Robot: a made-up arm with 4 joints.
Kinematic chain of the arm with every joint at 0, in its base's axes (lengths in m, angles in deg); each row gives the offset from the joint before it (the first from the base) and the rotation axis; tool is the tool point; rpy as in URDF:
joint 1: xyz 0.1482 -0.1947 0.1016 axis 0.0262 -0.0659 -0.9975
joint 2: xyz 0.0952 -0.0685 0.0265 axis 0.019 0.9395 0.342
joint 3: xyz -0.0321 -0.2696 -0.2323 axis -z
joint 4: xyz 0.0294 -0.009 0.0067 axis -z
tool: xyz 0.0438 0.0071 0.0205 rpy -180 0 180
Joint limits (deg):
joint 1: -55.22..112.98
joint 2: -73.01..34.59
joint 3: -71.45..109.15
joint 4: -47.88..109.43
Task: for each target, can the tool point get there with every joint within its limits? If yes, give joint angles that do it. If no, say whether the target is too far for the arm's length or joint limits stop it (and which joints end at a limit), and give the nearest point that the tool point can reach.
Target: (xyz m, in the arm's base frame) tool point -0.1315 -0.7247 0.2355
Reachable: no: too far | nearest point -0.0471 -0.5856 0.0182 | short by 0.271 m
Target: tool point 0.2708 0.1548 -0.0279
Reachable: no: joint limits stop it (at a limit: joint 1, joint 3) | nearest point 0.4901 -0.2084 -0.0413 | short by 0.425 m
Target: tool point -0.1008 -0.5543 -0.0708
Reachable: yes | joints 54.70 -50.26 64.46 17.06
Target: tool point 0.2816 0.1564 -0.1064
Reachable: no: joint limits stop it (at a limit: joint 1, joint 3) | nearest point 0.4799 -0.2148 -0.0529 | short by 0.424 m
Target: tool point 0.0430 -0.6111 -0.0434
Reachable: yes | joints 37.68 -45.41 59.29 -30.52
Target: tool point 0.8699 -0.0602 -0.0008
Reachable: no: too far | nearest point 0.5725 -0.2552 0.0159 | short by 0.356 m
